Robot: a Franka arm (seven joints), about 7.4 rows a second.
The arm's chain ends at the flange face. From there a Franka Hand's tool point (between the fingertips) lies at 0.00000 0.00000 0.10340 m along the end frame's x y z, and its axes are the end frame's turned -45 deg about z.
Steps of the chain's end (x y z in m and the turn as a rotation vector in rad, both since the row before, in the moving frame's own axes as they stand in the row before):
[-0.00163 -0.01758 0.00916 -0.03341 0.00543 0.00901]
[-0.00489 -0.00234 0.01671 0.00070 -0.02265 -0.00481]
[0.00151 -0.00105 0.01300 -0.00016 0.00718 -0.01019]
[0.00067 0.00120 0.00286 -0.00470 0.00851 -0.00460]
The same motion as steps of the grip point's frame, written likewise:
[0.00922 -0.01075 0.00910 -0.02746 -0.01978 0.00901]
[-0.00341 -0.00682 0.01668 0.01651 -0.01552 -0.00481]
[0.00233 0.00086 0.01300 -0.00519 0.00496 -0.01019]
[-0.00009 0.00229 0.00286 -0.00934 0.00269 -0.00460]

